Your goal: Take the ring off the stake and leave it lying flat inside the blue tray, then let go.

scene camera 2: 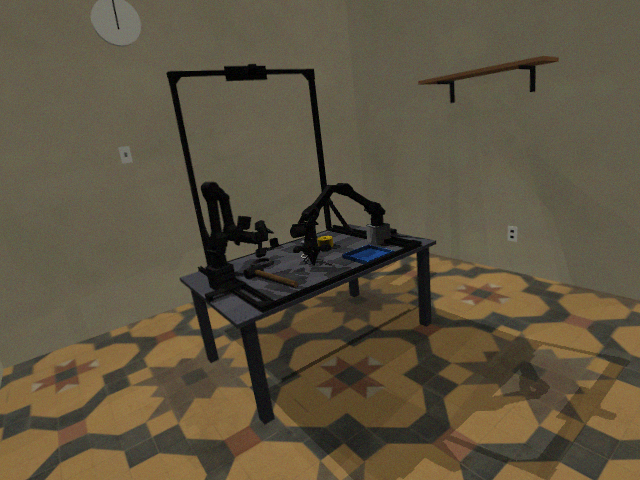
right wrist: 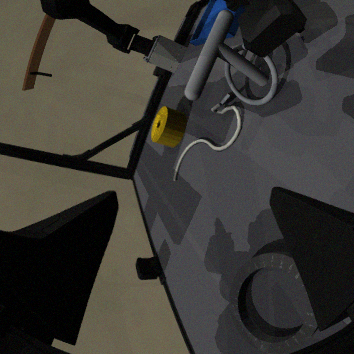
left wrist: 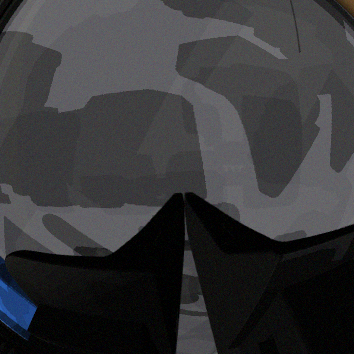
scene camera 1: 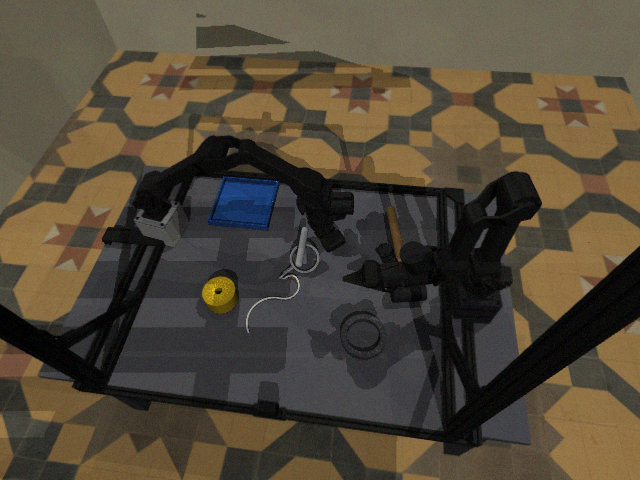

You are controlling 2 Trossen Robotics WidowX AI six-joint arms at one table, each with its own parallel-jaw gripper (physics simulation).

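Frame: origin at the left arm's base, x ahead, y left, z up, level; metres.
Seen in the pictures: left gripper, between the fingertips: (scene camera 2: pixel 313 265) (right wrist: pixel 301 29) (left wrist: pixel 182 200) (scene camera 1: pixel 324 236); right gripper, between the fingertips: (scene camera 2: pixel 273 240) (right wrist: pixel 195 197) (scene camera 1: pixel 348 280); left arm's base, origin of its link: (scene camera 2: pixel 377 224) (right wrist: pixel 150 47) (scene camera 1: pixel 157 211); right arm's base, origin of its link: (scene camera 2: pixel 219 265) (scene camera 1: pixel 479 287).
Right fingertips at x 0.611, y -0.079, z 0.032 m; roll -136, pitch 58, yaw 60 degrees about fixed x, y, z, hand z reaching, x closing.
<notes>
Pixels of each thing's top centre, then the offset from my right fingertips to it. "*": a spot on its surface instead.
- light grey ring, a spot on its surface: (right wrist: pixel 255 102) (scene camera 1: pixel 306 271) * 0.128 m down, 0.141 m back, 0.061 m left
- blue tray, centre of its top: (right wrist: pixel 217 9) (scene camera 1: pixel 244 200) (scene camera 2: pixel 368 252) 0.113 m down, 0.419 m back, 0.250 m left
- yellow cylinder, centre of its top: (right wrist: pixel 158 123) (scene camera 1: pixel 218 290) (scene camera 2: pixel 324 238) 0.085 m down, 0.343 m back, 0.088 m right
- curved white cable, a spot on its surface: (right wrist: pixel 218 148) * 0.130 m down, 0.161 m back, 0.032 m right
- dark round ring-shaped piece, a spot on its surface: (right wrist: pixel 272 262) * 0.120 m down, 0.026 m ahead, 0.052 m right
- wooden-handled hammer, centre of its top: (scene camera 1: pixel 401 245) (scene camera 2: pixel 270 271) 0.085 m down, 0.104 m ahead, 0.201 m left
The light grey ring (scene camera 1: pixel 305 271) (right wrist: pixel 255 102) is low around the upright of the stake, whose crossbar (scene camera 1: pixel 302 246) (right wrist: pixel 207 60) runs across above it. The blue tray (scene camera 1: pixel 238 224) (scene camera 2: pixel 368 253) lies behind and left of them in scene camera 1; part of it shows in the left wrist view (left wrist: pixel 17 305). My left gripper (scene camera 2: pixel 313 262) (left wrist: pixel 182 200) points down near the stake, fingers shut together and empty; its fingertips are hidden behind its wrist in the right wrist view. My right gripper (right wrist: pixel 195 197) is open and empty, to the right of the stake in scene camera 1.
A yellow cylinder (scene camera 1: pixel 219 297) (right wrist: pixel 175 127) stands left of a curved white cable (scene camera 1: pixel 273 298) (right wrist: pixel 218 148). A dark round ring-shaped piece (scene camera 1: pixel 345 335) (right wrist: pixel 272 262) lies near the front right. A wooden-handled hammer (scene camera 1: pixel 394 232) (scene camera 2: pixel 276 277) lies behind my right arm in scene camera 1.
</notes>
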